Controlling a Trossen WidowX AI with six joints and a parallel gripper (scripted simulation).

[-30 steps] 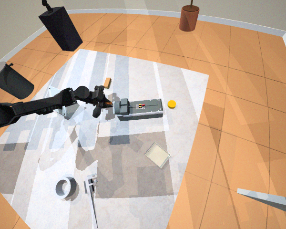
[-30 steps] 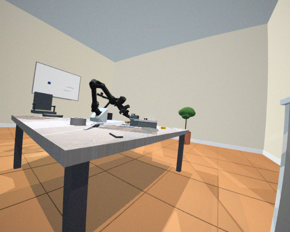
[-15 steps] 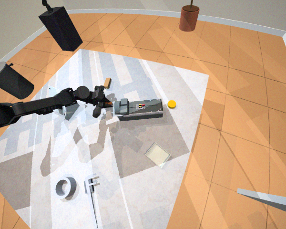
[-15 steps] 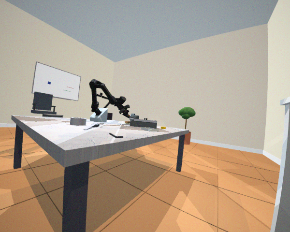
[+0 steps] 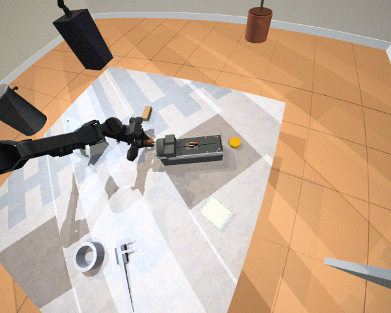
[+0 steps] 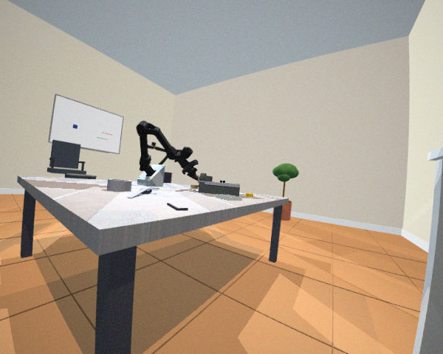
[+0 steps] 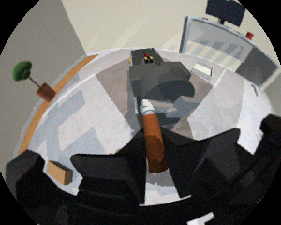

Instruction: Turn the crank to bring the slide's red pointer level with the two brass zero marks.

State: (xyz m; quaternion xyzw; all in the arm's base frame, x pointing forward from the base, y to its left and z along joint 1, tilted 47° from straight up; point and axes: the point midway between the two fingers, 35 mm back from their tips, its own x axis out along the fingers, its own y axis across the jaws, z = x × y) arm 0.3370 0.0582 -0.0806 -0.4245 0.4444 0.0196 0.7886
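The orange-brown crank handle is 20 mm behind my gripper tip, 10 mm to the right of it and 20 mm above it. From my gripper tip the other things lie so: tan block (170 mm behind, 190 mm to the left, 60 mm below); red pointer (180 mm ahead, 50 mm to the left, 10 mm above); yellow disc (320 mm ahead, 150 mm to the left, 70 mm below).
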